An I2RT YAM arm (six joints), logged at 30 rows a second.
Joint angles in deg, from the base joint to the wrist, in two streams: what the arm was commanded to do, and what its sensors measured. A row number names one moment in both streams.
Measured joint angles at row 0: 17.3 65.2 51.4 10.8 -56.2 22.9
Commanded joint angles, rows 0 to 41: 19.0 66.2 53.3 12.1 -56.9 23.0; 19.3 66.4 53.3 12.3 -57.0 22.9; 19.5 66.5 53.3 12.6 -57.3 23.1; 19.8 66.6 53.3 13.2 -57.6 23.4; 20.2 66.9 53.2 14.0 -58.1 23.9; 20.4 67.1 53.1 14.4 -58.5 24.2; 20.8 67.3 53.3 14.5 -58.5 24.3; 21.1 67.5 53.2 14.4 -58.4 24.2; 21.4 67.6 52.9 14.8 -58.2 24.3; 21.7 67.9 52.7 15.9 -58.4 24.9; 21.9 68.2 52.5 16.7 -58.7 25.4; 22.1 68.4 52.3 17.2 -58.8 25.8; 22.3 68.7 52.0 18.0 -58.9 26.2; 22.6 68.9 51.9 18.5 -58.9 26.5; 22.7 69.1 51.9 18.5 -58.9 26.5; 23.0 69.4 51.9 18.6 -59.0 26.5; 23.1 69.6 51.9 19.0 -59.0 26.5; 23.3 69.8 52.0 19.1 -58.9 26.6; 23.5 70.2 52.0 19.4 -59.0 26.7; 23.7 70.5 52.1 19.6 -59.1 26.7; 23.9 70.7 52.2 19.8 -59.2 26.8; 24.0 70.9 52.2 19.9 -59.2 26.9; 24.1 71.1 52.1 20.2 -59.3 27.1; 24.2 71.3 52.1 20.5 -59.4 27.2; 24.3 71.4 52.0 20.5 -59.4 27.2; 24.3 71.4 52.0 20.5 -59.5 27.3; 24.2 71.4 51.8 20.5 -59.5 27.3; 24.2 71.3 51.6 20.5 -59.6 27.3; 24.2 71.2 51.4 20.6 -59.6 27.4; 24.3 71.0 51.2 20.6 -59.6 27.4; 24.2 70.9 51.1 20.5 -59.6 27.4; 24.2 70.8 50.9 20.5 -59.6 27.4; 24.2 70.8 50.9 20.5 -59.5 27.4; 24.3 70.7 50.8 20.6 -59.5 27.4; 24.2 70.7 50.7 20.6 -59.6 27.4; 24.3 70.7 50.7 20.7 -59.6 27.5; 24.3 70.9 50.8 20.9 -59.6 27.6; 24.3 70.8 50.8 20.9 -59.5 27.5; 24.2 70.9 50.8 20.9 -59.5 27.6; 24.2 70.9 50.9 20.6 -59.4 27.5; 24.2 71.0 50.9 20.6 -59.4 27.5; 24.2 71.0 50.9 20.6 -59.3 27.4
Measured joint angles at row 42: 24.0 71.1 51.2 19.6 -59.2 27.8
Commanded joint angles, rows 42 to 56: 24.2 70.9 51.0 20.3 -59.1 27.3; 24.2 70.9 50.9 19.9 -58.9 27.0; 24.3 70.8 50.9 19.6 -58.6 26.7; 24.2 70.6 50.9 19.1 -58.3 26.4; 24.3 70.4 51.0 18.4 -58.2 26.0; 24.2 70.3 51.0 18.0 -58.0 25.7; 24.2 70.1 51.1 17.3 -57.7 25.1; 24.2 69.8 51.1 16.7 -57.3 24.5; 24.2 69.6 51.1 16.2 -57.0 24.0; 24.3 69.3 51.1 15.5 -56.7 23.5; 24.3 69.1 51.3 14.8 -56.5 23.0; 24.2 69.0 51.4 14.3 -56.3 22.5; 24.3 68.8 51.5 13.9 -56.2 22.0; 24.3 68.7 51.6 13.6 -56.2 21.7; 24.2 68.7 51.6 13.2 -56.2 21.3
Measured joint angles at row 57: 25.0 70.6 51.1 14.0 -58.5 23.6
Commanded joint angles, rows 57 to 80: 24.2 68.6 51.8 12.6 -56.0 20.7; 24.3 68.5 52.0 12.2 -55.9 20.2; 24.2 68.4 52.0 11.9 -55.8 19.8; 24.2 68.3 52.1 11.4 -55.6 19.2; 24.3 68.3 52.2 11.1 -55.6 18.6; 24.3 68.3 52.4 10.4 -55.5 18.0; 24.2 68.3 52.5 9.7 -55.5 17.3; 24.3 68.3 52.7 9.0 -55.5 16.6; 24.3 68.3 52.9 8.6 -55.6 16.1; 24.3 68.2 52.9 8.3 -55.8 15.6; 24.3 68.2 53.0 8.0 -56.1 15.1; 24.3 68.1 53.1 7.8 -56.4 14.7; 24.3 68.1 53.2 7.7 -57.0 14.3; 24.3 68.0 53.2 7.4 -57.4 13.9; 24.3 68.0 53.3 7.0 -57.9 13.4; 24.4 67.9 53.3 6.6 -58.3 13.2; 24.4 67.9 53.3 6.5 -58.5 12.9; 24.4 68.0 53.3 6.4 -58.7 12.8; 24.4 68.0 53.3 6.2 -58.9 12.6; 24.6 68.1 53.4 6.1 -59.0 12.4; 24.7 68.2 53.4 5.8 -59.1 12.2; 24.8 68.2 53.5 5.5 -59.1 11.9; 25.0 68.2 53.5 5.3 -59.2 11.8; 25.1 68.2 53.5 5.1 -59.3 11.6
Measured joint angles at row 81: 24.7 70.1 51.2 4.0 -57.0 13.3
